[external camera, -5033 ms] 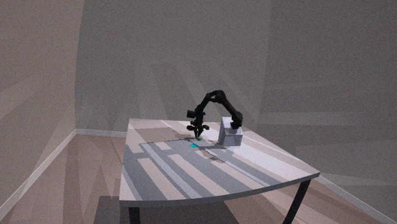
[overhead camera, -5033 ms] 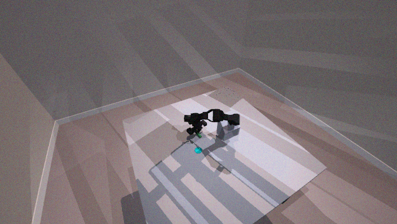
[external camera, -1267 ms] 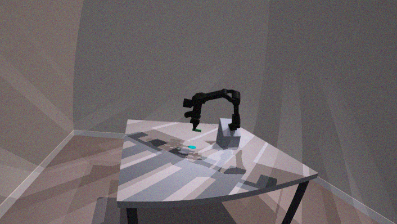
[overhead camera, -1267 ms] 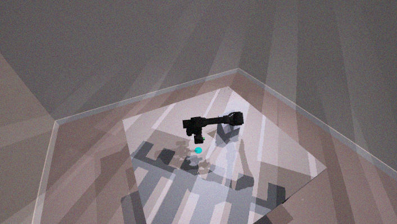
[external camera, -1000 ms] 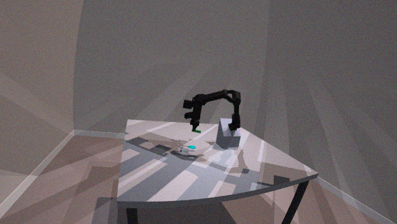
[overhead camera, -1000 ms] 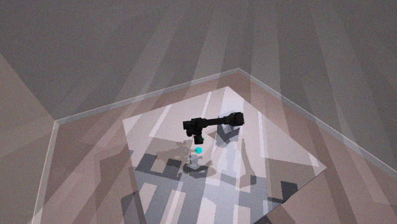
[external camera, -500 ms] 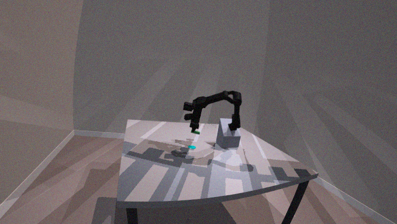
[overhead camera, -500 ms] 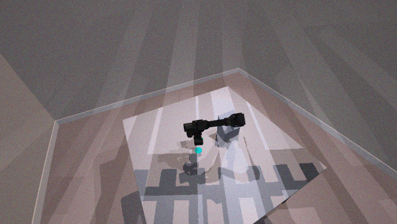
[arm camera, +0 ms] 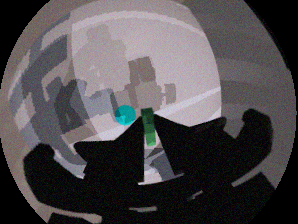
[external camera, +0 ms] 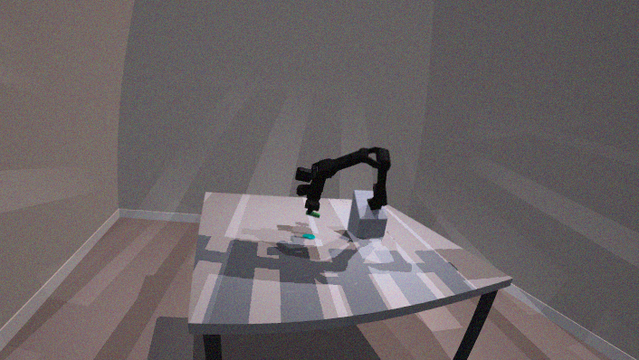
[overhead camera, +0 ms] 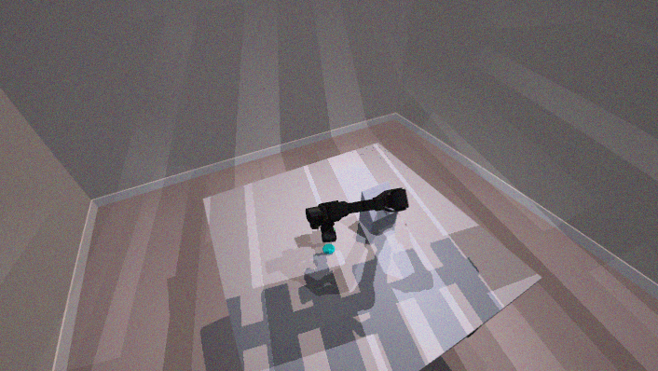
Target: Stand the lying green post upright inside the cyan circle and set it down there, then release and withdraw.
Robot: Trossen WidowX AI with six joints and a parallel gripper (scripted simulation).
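My gripper tip is now 40 mm to the right of the cyan circle and 100 mm above it. The rest, counted from my gripper tip: green post: 20 mm behind, 10 mm to the left.
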